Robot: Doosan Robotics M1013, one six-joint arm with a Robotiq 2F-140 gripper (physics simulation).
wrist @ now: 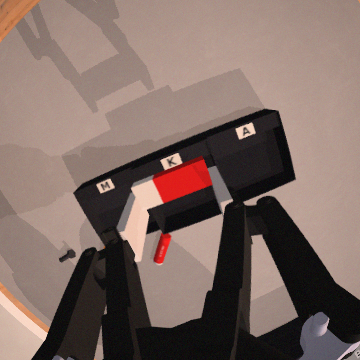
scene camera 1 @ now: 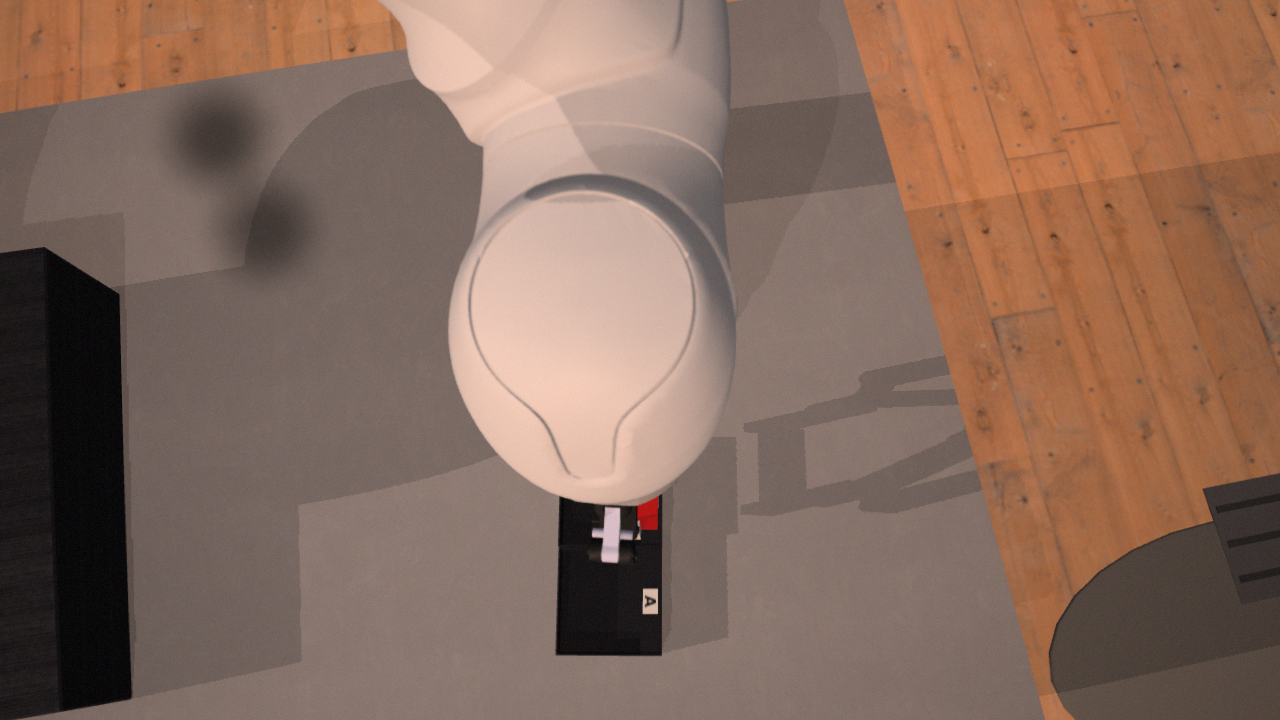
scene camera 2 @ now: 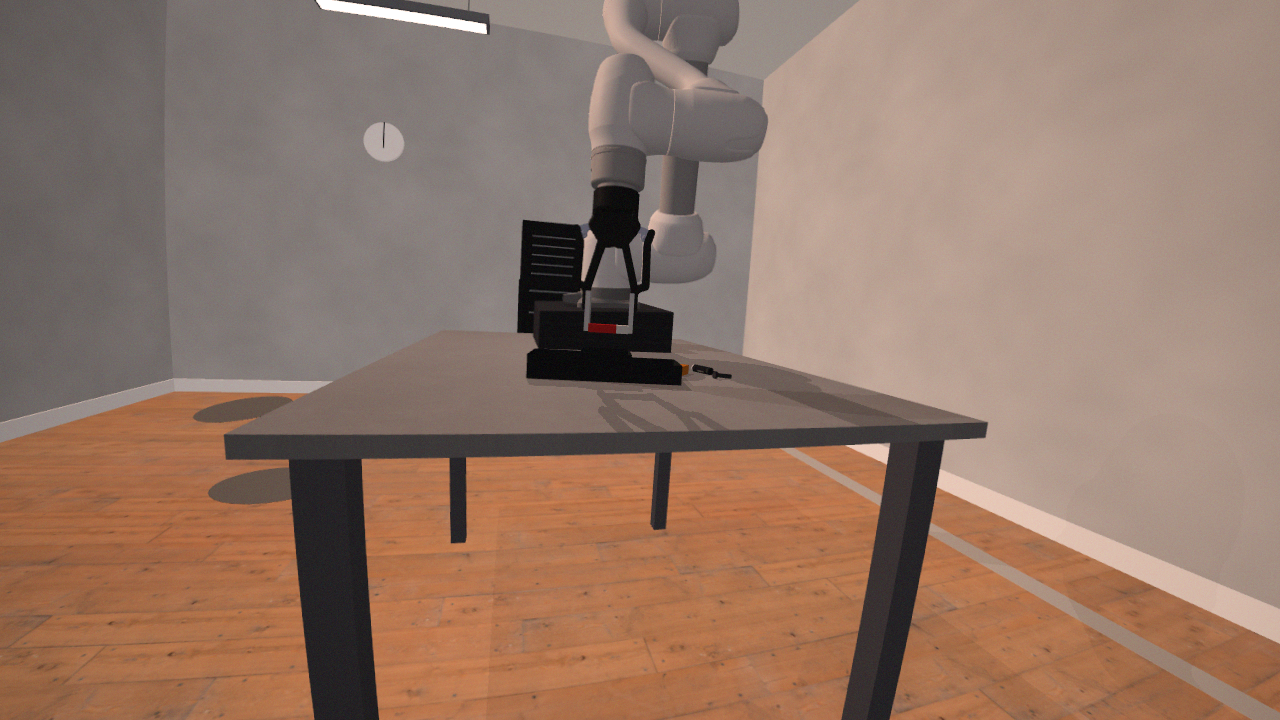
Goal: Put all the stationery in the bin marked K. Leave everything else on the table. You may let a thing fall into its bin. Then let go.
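Frame: origin at the arm's base, x ahead, y left, z up, level; metres.
Seen in the pictures: gripper, fingertip midpoint: (wrist: 176, 192) (scene camera 2: 608, 332); arm's base, origin of the base link: (scene camera 2: 605, 305).
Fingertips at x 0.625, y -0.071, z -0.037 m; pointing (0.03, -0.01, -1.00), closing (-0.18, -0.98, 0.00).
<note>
Pixels of each thing's middle, then the offset from my fingertips to it. "*": a spot on its surface instead.
- white block, body centre: (wrist: 171, 183) (scene camera 2: 608, 328) dy -0.002, dx +0.012, dz +0.006 m
- black bin marked K, body centre: (scene camera 1: 611, 497) (wrist: 182, 182) (scene camera 2: 605, 364) dy -0.001, dx -0.013, dz -0.056 m
- Bin A, surface spot: (scene camera 1: 608, 637) * dy -0.113, dx -0.027, dz -0.072 m
- bin M, surface spot: (wrist: 126, 178) * dy +0.051, dx +0.023, dz -0.051 m
- red cylinder, body centre: (wrist: 161, 249) dy +0.075, dx -0.091, dz -0.072 m
- dark bolt, body centre: (wrist: 65, 256) (scene camera 2: 722, 375) dy +0.224, dx -0.040, dz -0.074 m
- orange thing, body centre: (scene camera 2: 678, 369) dy +0.147, dx -0.074, dz -0.070 m
A red and white block (scene camera 2: 602, 327) (wrist: 182, 181), like an eraser, is held level between the fingertips of my gripper (scene camera 2: 609, 324) (wrist: 176, 192), which is shut on it. A red part of the block (scene camera 1: 648, 515) shows past the arm in scene camera 1. The block hangs above the black bin marked K (scene camera 1: 572, 530) (wrist: 192, 151), the middle one of three joined bins, with a gap below it in scene camera 2. The block and the fingers hide much of the inside of bin K.
Bin A (scene camera 1: 608, 637) (wrist: 227, 147) and bin M (wrist: 126, 178) flank bin K. A red cylinder (wrist: 162, 248) lies beside the bins. A dark bolt (wrist: 67, 256) and an orange thing (scene camera 2: 684, 368) lie near the M end. A large black box (scene camera 1: 89, 501) (scene camera 2: 657, 331) stands farther back.
</note>
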